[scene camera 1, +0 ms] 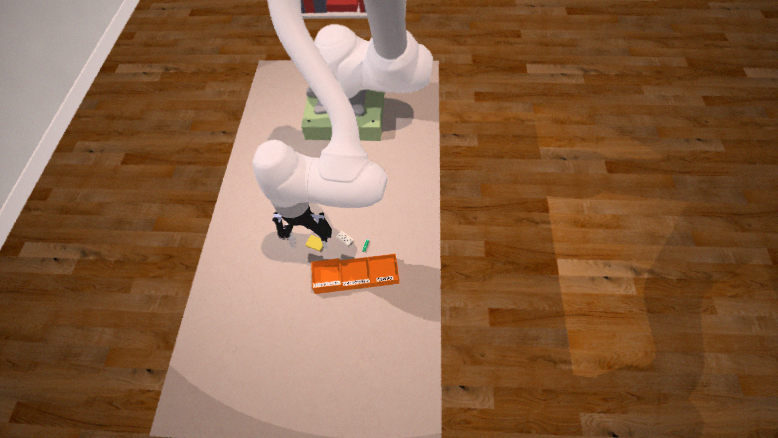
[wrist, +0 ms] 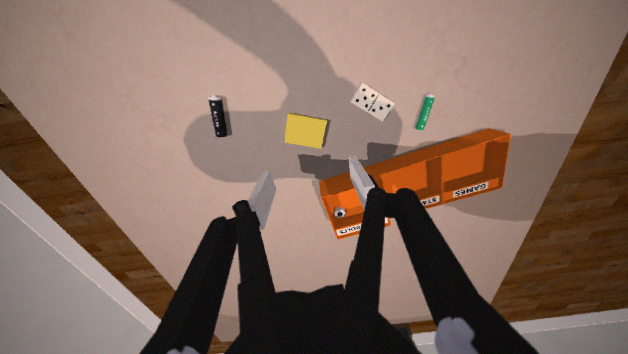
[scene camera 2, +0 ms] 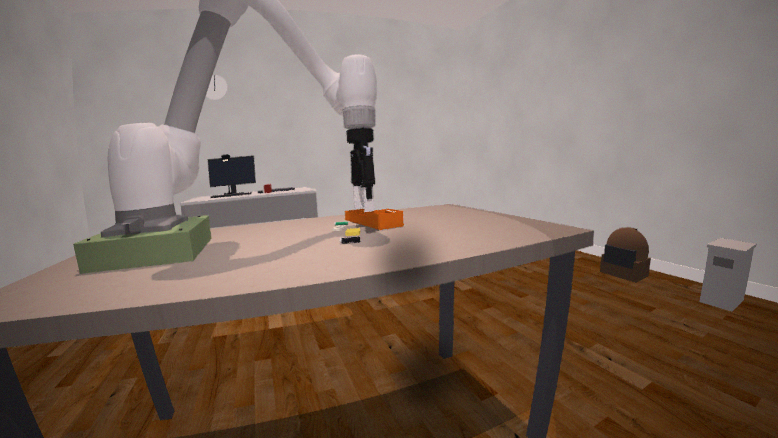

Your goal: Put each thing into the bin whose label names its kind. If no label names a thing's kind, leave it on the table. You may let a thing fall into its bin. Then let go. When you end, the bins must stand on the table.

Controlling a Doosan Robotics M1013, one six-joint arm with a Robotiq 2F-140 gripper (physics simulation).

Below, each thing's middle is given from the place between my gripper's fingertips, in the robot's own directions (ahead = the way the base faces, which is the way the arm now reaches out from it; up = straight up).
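Yellow sticky-note pad (wrist: pixel 302 130): 60 mm below my hand, 40 mm behind. White domino (wrist: pixel 366 98): 60 mm below my hand, 60 mm behind, 90 mm to the left.
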